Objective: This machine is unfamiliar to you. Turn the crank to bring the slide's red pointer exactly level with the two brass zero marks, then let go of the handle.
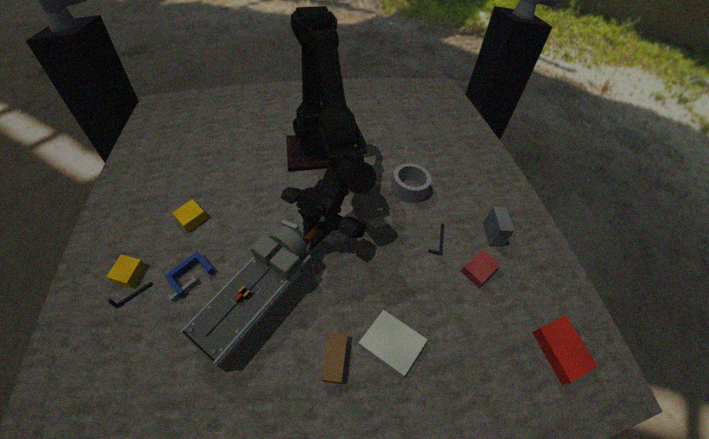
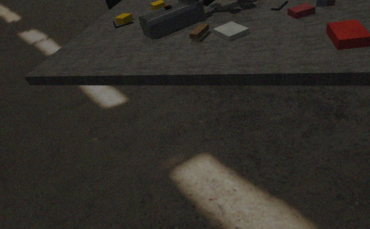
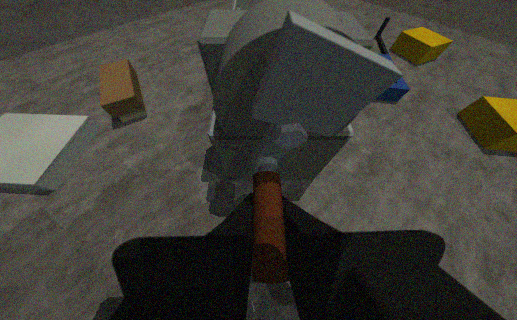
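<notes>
The brown crank handle lies 1 cm behind my gripper tip, 1 cm to the left of it and 3 cm above it. Also, from my gripper tip: white plate (21 cm ahead, 15 cm to the left, 2 cm below); red pointer (13 cm ahead, 12 cm to the right, 5 cm above); brown block (23 cm ahead, 4 cm to the left, 2 cm below).
</notes>
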